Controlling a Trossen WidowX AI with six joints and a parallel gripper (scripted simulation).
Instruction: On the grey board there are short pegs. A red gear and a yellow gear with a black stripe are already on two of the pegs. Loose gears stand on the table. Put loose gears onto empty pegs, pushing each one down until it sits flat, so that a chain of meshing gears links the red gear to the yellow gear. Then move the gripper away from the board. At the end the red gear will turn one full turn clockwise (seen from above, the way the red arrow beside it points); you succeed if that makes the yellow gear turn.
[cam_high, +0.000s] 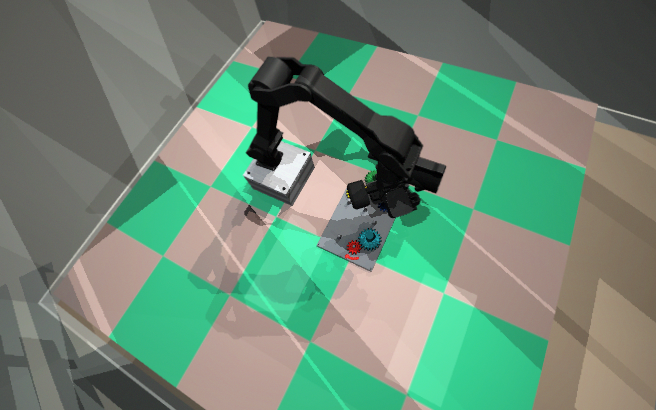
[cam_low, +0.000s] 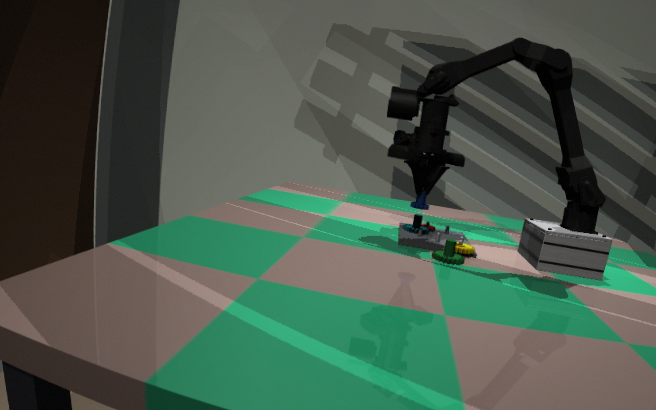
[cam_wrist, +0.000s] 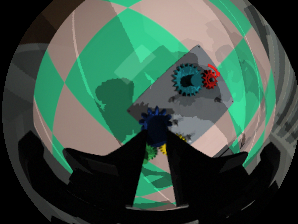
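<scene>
Right now the teal gear is 10 mm behind my gripper tip, 80 mm to the right of it and 80 mm below it. From my gripper tip the other things lie so: green gear (60 mm behind, 100 mm to the left, 90 mm below); yellow gear (100 mm behind, 40 mm to the left, 90 mm below); blue gear (10 mm below).
</scene>
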